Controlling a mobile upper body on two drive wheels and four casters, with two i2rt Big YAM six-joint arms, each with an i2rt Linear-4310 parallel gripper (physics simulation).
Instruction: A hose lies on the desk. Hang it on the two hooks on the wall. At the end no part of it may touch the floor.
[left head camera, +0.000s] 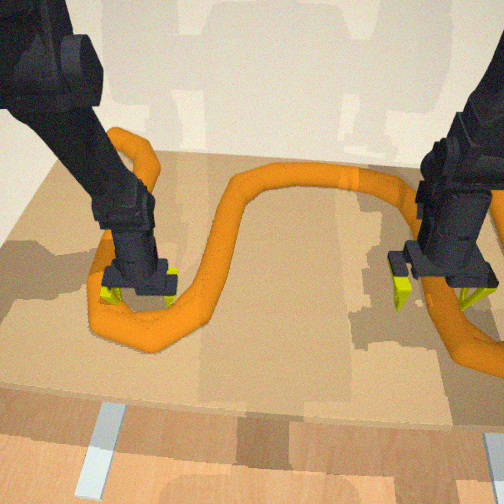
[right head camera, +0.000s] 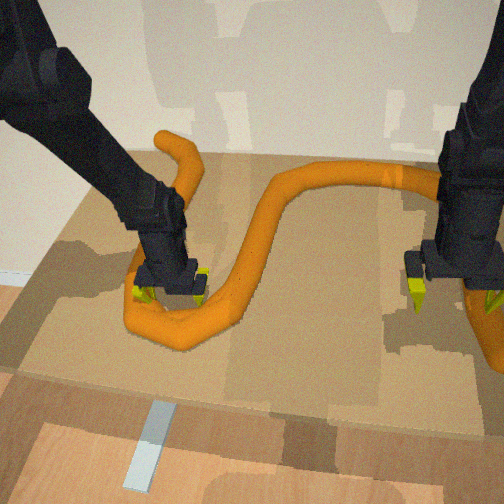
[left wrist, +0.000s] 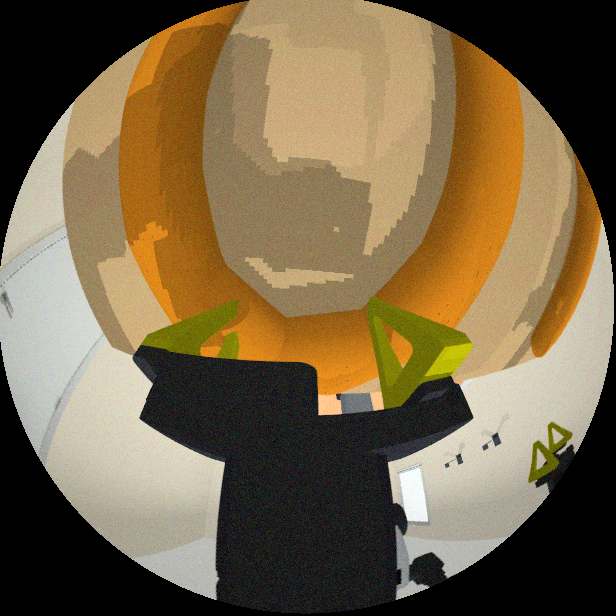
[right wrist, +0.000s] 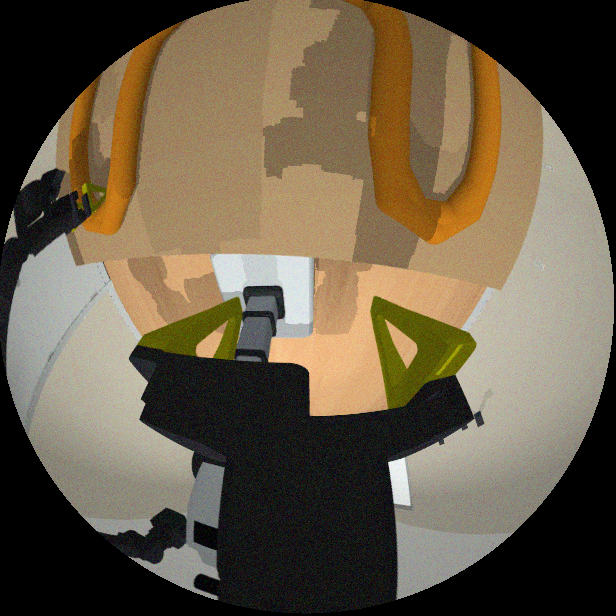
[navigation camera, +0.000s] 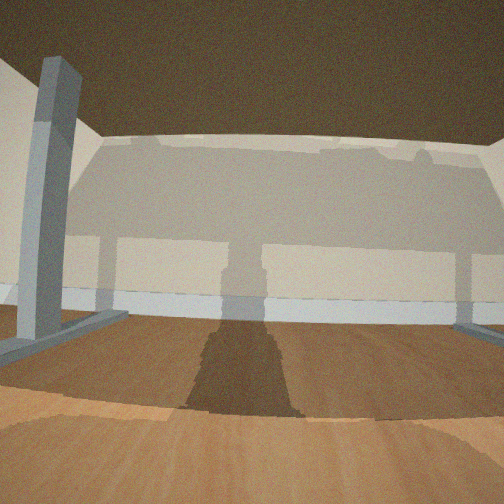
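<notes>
A thick orange hose (left head camera: 235, 225) lies in an S-shape on the tan desk (left head camera: 280, 320); it also shows in the right head view (right head camera: 260, 225). My left gripper (left head camera: 139, 297) (right head camera: 171, 296) is open, low over the hose's left bend, with its fingers astride the inner side of the curve. In the left wrist view the bend (left wrist: 321, 344) sits close to the open fingers (left wrist: 304, 313), not clamped. My right gripper (left head camera: 435, 297) (right head camera: 455, 297) is open and empty, hanging above the hose's right stretch. The right wrist view shows its fingers (right wrist: 304, 321) well clear of the hose's right loop (right wrist: 436, 212). Two small dark hooks (left wrist: 471, 451) show far off on a wall.
The desk's front edge (left head camera: 225, 405) runs across the lower view, with wooden floor beyond. A wall stands right behind the desk. Grey desk legs (navigation camera: 45, 200) with floor feet show in the navigation view. The hose's right end runs out of view at the desk's right side.
</notes>
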